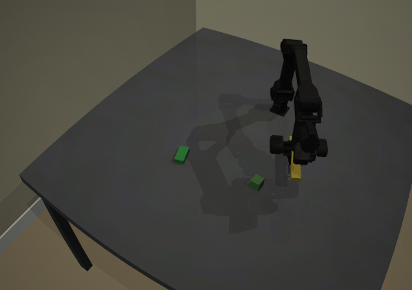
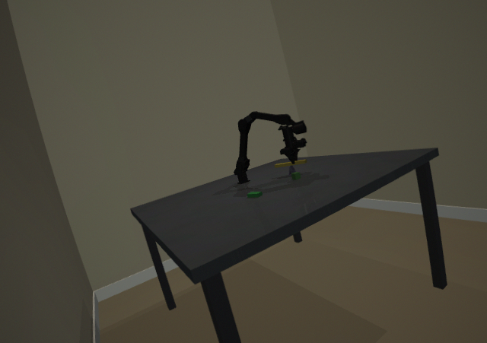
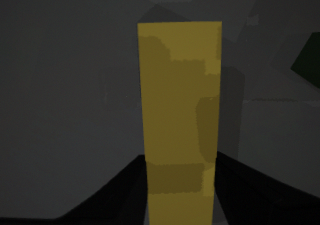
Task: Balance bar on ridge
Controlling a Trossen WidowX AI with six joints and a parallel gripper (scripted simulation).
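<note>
My gripper tip is 30 mm past the yellow bar and 10 mm to the left of it. From my gripper tip the other things lie so: green cube 90 mm to the right, 90 mm ahead, 50 mm below; flat green block 360 mm to the right, 110 mm ahead, 60 mm below.
</note>
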